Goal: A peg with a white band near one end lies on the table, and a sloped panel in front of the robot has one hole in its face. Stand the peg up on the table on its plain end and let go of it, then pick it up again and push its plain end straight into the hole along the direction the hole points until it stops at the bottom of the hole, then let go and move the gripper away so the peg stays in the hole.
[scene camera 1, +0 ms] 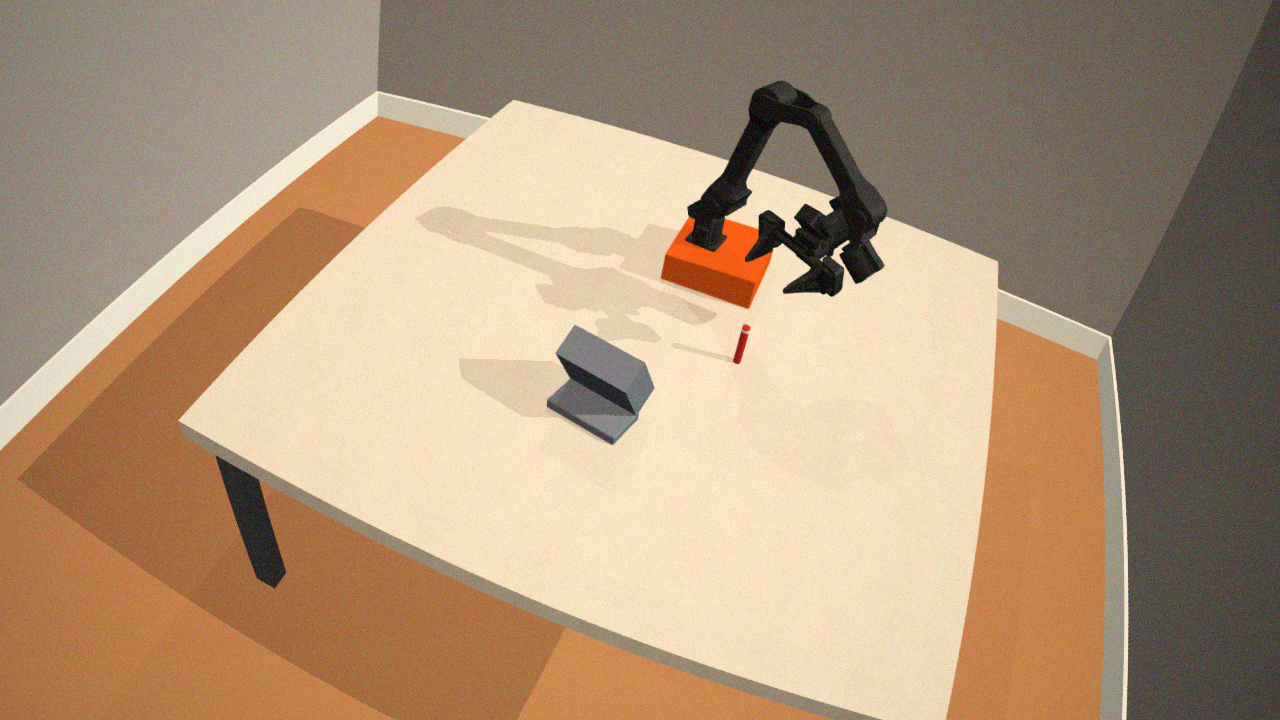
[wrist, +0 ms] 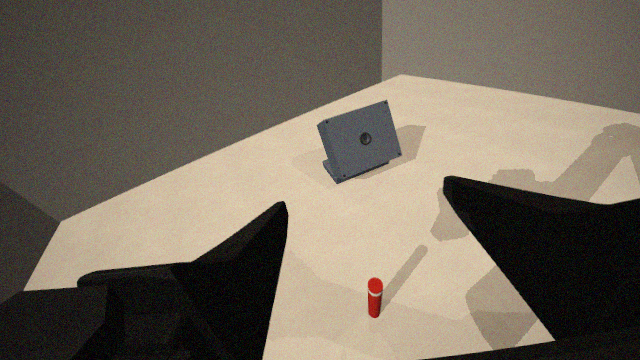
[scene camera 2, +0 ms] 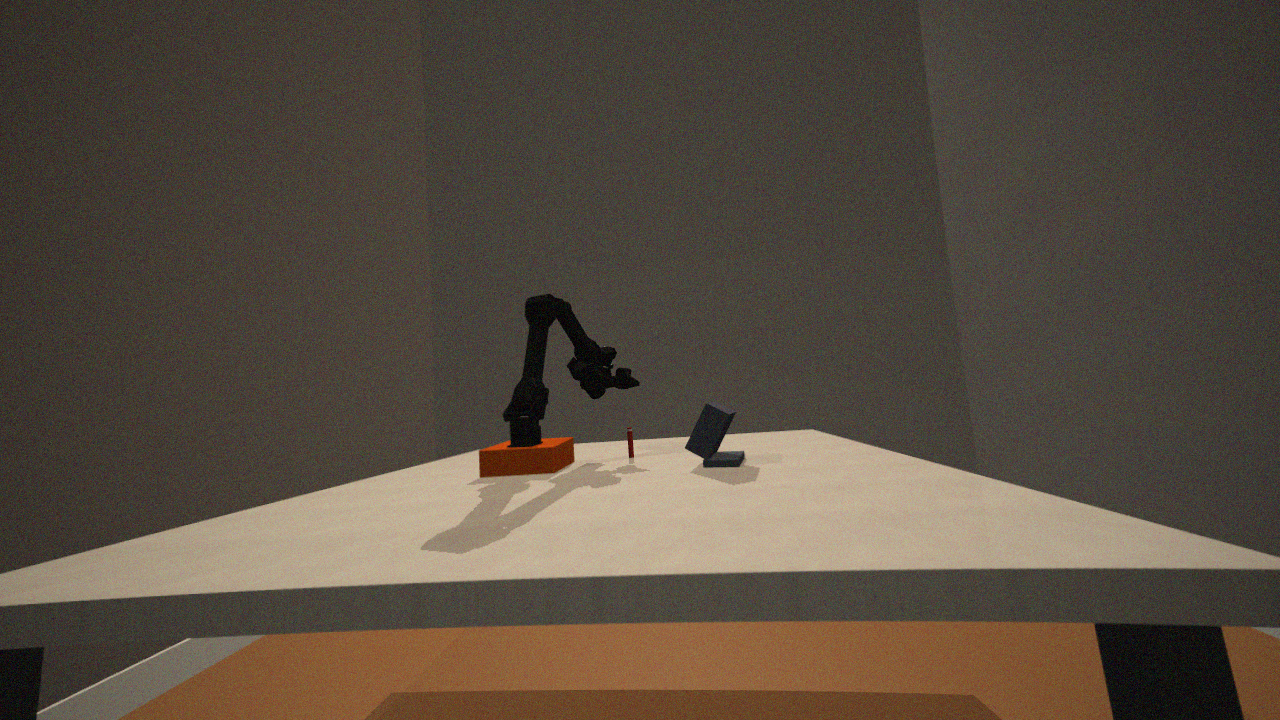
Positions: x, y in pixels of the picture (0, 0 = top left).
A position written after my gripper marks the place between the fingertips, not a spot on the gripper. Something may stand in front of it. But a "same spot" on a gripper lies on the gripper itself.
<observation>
My gripper shows in scene camera 1 (764, 275), in the wrist view and in scene camera 2. One and the same spot on my gripper: (scene camera 2: 598, 380) is (wrist: 582, 282).
</observation>
